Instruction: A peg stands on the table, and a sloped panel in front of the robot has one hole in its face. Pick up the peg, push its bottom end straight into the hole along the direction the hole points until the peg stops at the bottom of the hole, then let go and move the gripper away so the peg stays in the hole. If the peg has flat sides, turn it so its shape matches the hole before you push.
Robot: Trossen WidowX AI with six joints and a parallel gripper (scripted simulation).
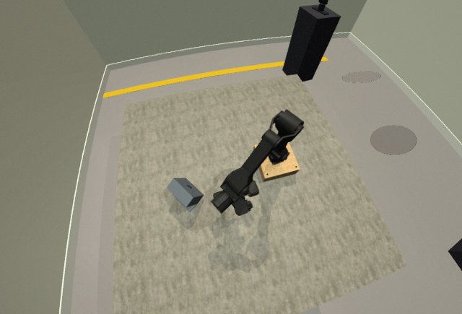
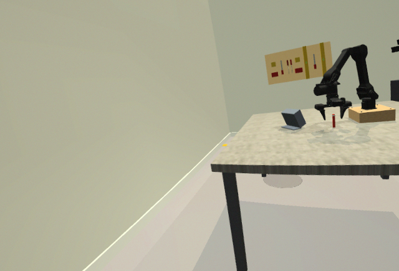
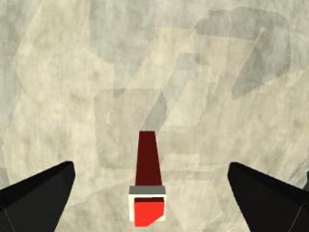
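The red peg is 1 cm above my gripper tip. From my gripper tip the other things lie so: grey sloped panel: 21 cm ahead, 10 cm to the right, 2 cm above.
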